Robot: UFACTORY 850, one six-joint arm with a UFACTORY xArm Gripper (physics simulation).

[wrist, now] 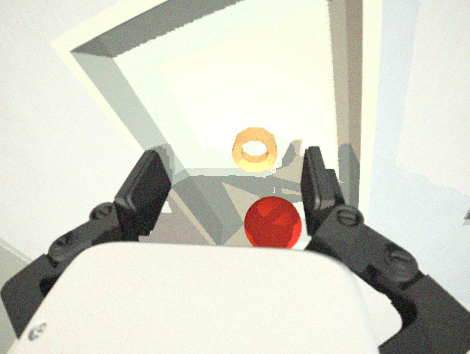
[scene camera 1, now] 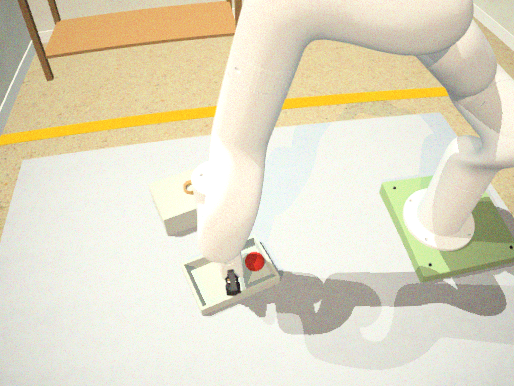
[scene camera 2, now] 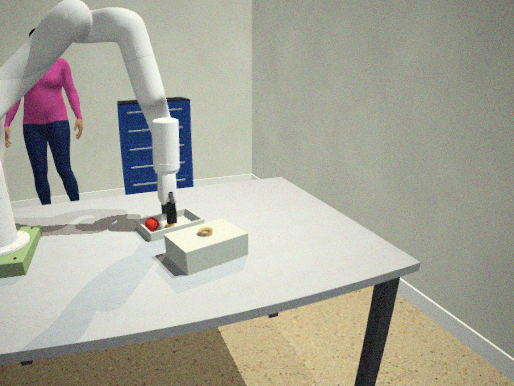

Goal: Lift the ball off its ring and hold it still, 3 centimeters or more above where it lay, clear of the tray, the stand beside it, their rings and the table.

Labels:
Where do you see a block stand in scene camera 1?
173, 197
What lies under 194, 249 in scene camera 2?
A block stand.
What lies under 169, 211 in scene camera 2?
The gripper.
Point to a tray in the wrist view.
230, 102

